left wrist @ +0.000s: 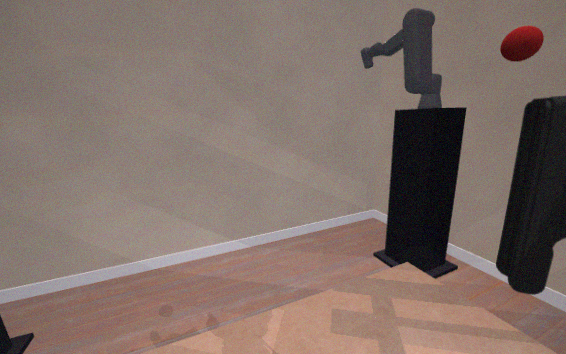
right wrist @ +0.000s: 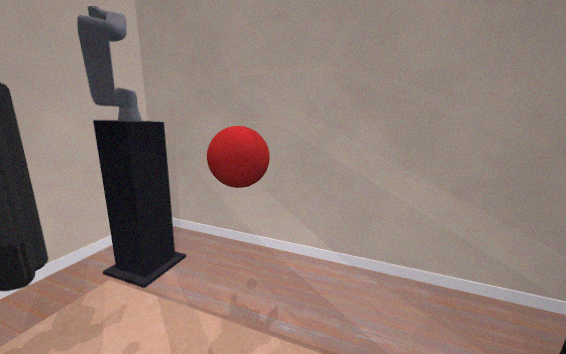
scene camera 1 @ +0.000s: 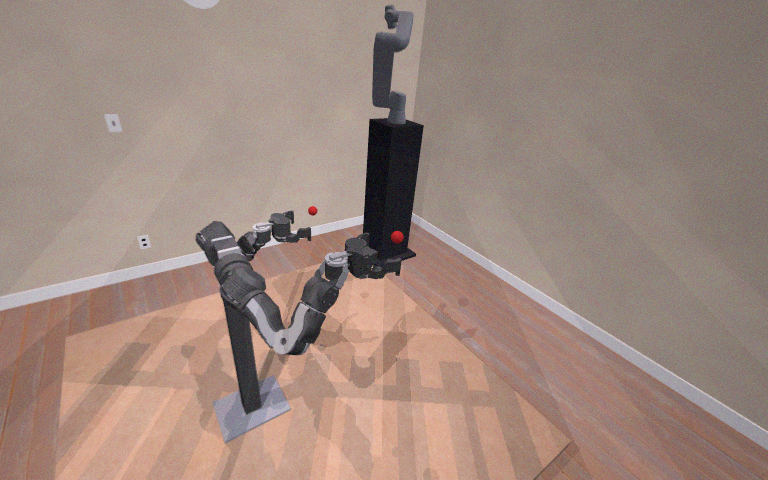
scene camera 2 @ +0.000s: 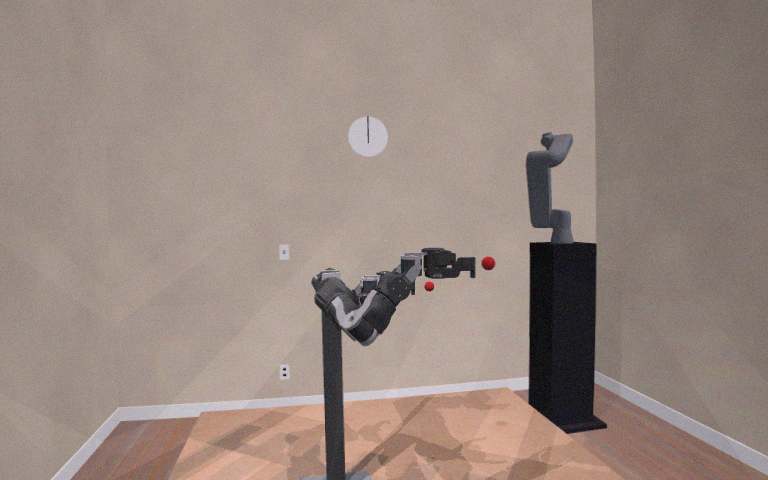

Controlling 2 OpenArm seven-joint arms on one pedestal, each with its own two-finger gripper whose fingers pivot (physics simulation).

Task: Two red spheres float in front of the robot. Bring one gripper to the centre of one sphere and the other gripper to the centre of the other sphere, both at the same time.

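Observation:
A small red sphere (scene camera 1: 312,210) (scene camera 2: 429,286) floats near the left gripper. The other red sphere (scene camera 1: 397,237) (scene camera 2: 488,263) (right wrist: 238,156) floats near the right gripper. My left gripper (scene camera 1: 300,225) is open and empty, a short gap short of its sphere; my right arm mostly hides it in scene camera 2. My right gripper (scene camera 1: 382,253) (scene camera 2: 470,267) is open and empty, a short gap short of its sphere at about the same height. A stretched red sphere (left wrist: 522,43) shows at the upper right of the left wrist view; I cannot tell which one.
A black pedestal (scene camera 1: 390,181) (scene camera 2: 557,333) (left wrist: 425,185) (right wrist: 137,195) with a grey arm (scene camera 1: 382,70) (scene camera 2: 539,189) stands near the room corner beyond both grippers. My own dark post (scene camera 1: 242,356) (scene camera 2: 333,390) stands behind them. A dark finger shows at one edge of each wrist view.

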